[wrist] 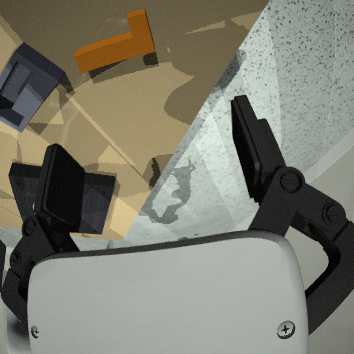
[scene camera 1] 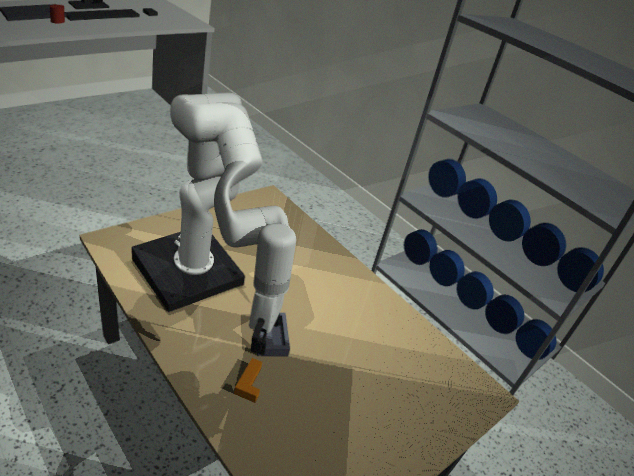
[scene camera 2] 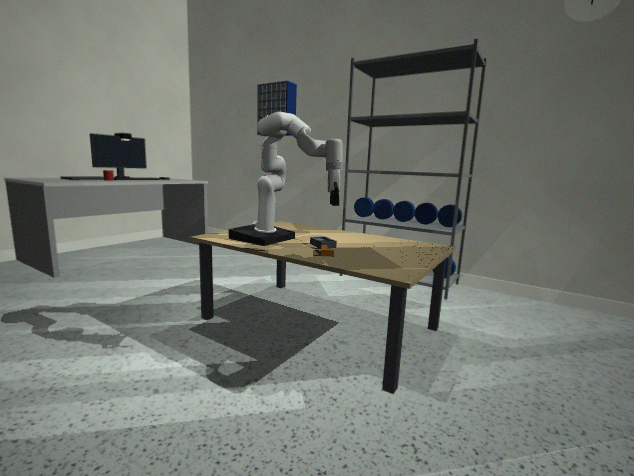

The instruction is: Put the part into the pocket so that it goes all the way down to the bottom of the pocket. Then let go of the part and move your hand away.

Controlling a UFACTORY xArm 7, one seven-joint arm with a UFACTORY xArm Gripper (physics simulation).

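Where they show: gripper, between the fingertips: (wrist: 144, 135) (scene camera 1: 264, 338) (scene camera 2: 334, 205); arm's base, origin of its link: (scene camera 1: 193, 260) (scene camera 2: 265, 230).
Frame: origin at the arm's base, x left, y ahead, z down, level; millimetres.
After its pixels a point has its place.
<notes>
An orange L-shaped part (scene camera 1: 247, 381) {y 445, x -179, z 17 mm} (scene camera 2: 326, 251) {y 461, x -207, z 24 mm} (wrist: 112, 48) {y 437, x -159, z 17 mm} lies flat on the table, apart from the pocket block. The dark grey block with the pocket (scene camera 1: 282, 349) {y 429, x -29, z 16 mm} (scene camera 2: 331, 244) {y 422, x -36, z 27 mm} (wrist: 45, 72) {y 401, x -61, z 12 mm} sits on the table, between the part and the robot's base; its pocket holds no part. In scene camera 1 the gripper partly covers the block. My gripper (scene camera 1: 258, 350) (scene camera 2: 334, 203) {y 484, x -190, z -197 mm} (wrist: 144, 135) {y 484, x -190, z -197 mm} is open and empty. It hangs well above the table, as scene camera 2 shows. In the wrist view the part lies beyond the fingertips, and the block is at the upper left.
The robot's black base plate (scene camera 1: 148, 266) {y -60, x -132, z 0 mm} (scene camera 2: 245, 235) {y -35, x -149, z 11 mm} (wrist: 102, 200) {y 42, x -142, z 8 mm} sits at the table's far left end. The wooden table (scene camera 1: 327, 317) {y 414, x 198, z 47 mm} (scene camera 2: 368, 243) {y 563, x 191, z 47 mm} has an edge close to the part's side. A shelf rack (scene camera 1: 413, 153) (scene camera 2: 349, 102) with blue discs stands behind the table.
</notes>
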